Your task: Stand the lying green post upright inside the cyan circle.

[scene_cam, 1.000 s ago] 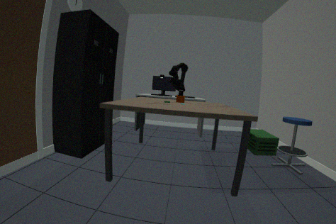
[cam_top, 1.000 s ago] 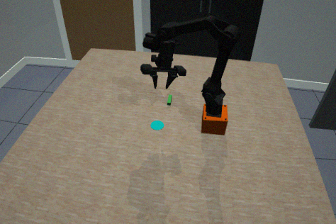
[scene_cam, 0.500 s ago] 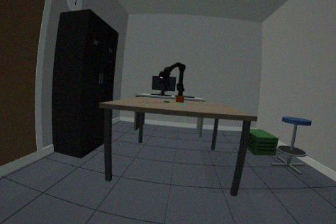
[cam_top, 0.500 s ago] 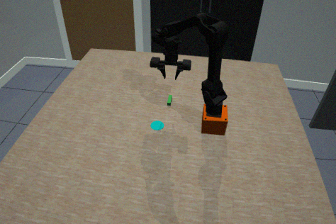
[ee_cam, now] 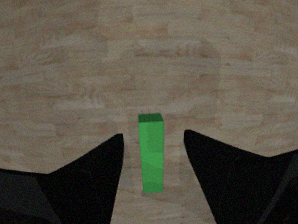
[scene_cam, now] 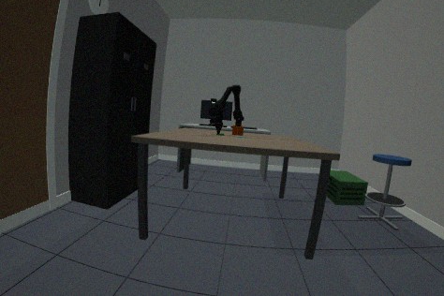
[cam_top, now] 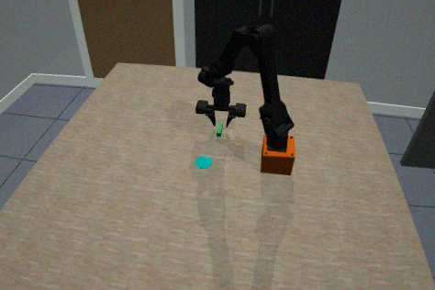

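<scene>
The cyan circle lies 10 mm ahead of my gripper tip, 200 mm to the left of it and 10 mm below it. The rest, counted from my gripper tip: green post 20 mm to the left.
</scene>
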